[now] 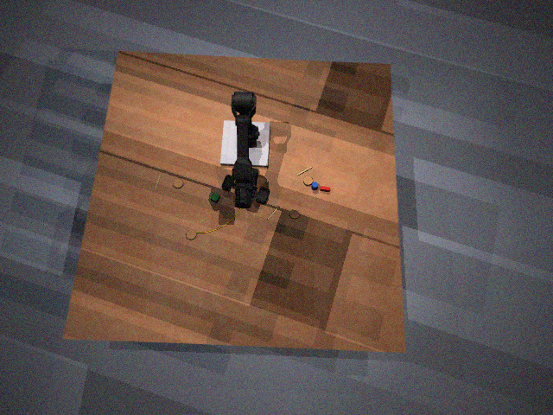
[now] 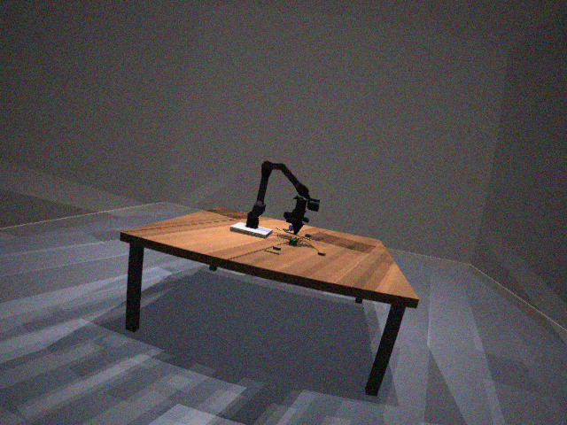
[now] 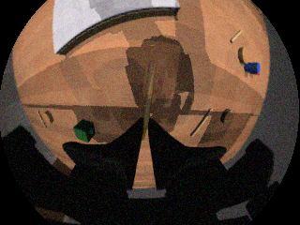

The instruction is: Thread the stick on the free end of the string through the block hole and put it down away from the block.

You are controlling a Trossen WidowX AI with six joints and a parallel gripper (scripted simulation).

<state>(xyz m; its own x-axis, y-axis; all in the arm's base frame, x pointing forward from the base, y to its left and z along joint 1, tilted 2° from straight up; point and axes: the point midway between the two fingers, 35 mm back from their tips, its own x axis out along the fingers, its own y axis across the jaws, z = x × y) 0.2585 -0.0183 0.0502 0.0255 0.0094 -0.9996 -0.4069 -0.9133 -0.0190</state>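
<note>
Now: gripper tip 130 mm to the left of the green block, 20 mm above it and 10 mm past it. Also, from my gripper tip: round wooden button 240 mm to the right, 150 mm ahead, 30 mm below; then blue piece 290 mm to the left, 30 mm behind, 10 mm below; then thin wooden stick 10 mm to the left, 10 mm behind.
</note>
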